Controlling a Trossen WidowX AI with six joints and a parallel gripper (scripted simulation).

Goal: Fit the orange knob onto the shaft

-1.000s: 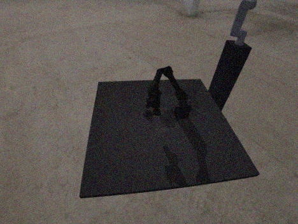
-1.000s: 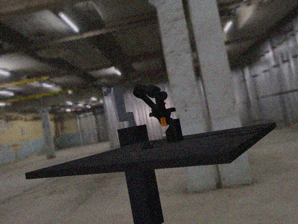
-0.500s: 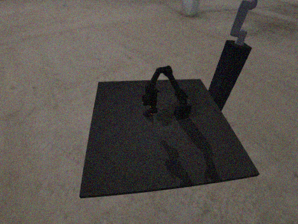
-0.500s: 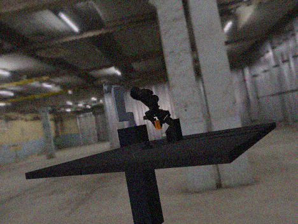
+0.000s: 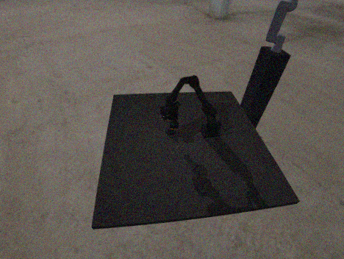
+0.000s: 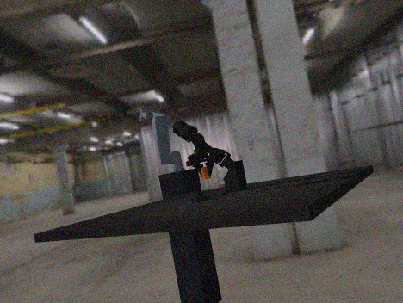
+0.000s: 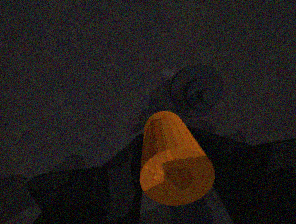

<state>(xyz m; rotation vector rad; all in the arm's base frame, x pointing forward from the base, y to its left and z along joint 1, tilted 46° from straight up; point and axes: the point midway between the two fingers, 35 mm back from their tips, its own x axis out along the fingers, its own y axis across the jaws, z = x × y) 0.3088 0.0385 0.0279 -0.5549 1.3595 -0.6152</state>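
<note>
The round dark pedestal lies 8 cm below my gripper tip, 6 cm to the right of it and 1 cm ahead of it. Also, from my gripper tip: orange knob 2 cm above.
</note>
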